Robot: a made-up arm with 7 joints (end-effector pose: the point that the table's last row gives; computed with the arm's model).
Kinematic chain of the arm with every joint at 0, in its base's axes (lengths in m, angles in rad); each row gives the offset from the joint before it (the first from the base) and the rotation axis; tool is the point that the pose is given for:
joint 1: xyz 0 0 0.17 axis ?
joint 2: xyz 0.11 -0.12 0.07 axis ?
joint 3: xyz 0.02 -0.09 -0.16 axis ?
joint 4: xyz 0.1 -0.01 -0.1 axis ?
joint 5: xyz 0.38 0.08 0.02 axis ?
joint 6: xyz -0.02 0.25 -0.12 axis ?
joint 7: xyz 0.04 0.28 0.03 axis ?
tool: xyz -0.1 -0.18 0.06
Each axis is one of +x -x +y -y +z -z.
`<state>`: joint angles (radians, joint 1 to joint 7).
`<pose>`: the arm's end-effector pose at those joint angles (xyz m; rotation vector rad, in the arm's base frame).
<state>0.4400 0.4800 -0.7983 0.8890 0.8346 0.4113 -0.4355</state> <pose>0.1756 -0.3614 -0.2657 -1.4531 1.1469 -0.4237</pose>
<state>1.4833 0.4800 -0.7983 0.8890 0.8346 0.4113 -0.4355</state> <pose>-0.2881 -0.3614 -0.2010 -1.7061 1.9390 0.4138</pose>
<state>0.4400 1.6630 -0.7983 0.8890 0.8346 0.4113 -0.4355</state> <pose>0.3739 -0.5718 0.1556 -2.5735 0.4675 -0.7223</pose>
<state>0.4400 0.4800 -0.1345 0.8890 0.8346 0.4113 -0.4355</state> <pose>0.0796 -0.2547 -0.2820 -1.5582 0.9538 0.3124</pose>
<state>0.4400 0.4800 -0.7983 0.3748 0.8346 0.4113 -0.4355</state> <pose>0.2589 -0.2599 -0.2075 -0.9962 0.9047 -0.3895</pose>
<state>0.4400 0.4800 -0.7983 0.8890 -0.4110 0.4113 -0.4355</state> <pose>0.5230 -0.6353 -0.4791 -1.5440 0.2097 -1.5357</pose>
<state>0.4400 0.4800 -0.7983 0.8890 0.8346 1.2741 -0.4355</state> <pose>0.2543 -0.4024 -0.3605 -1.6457 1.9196 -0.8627</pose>
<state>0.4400 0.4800 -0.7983 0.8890 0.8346 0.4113 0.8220</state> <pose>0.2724 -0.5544 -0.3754 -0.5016 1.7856 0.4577</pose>
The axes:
joint 1: +y
joint 2: -x
joint 3: +z
joint 4: -x
joint 5: +z
joint 6: +y
joint 7: +z

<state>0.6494 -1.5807 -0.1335 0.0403 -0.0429 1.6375 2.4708</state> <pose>0.9593 0.4982 0.1542 -2.3999 1.0767 -0.8924</pose>
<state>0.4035 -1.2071 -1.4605 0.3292 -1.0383 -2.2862 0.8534</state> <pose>0.1867 0.0453 -0.7602 -1.4272 0.7681 0.1765</pose>
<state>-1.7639 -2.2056 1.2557 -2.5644 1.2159 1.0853 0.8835</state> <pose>-0.1518 -0.1804 0.5084 0.0668 -0.1483 -0.2385</pose>
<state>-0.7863 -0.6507 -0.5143 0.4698 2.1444 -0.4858 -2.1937</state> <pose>0.1039 -0.3594 -0.0960 0.7707 -0.2853 -0.2320</pose>
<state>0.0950 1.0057 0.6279 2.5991 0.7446 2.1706 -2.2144</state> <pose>0.5698 -0.8527 0.4023 0.1783 1.3226 0.2646</pose>
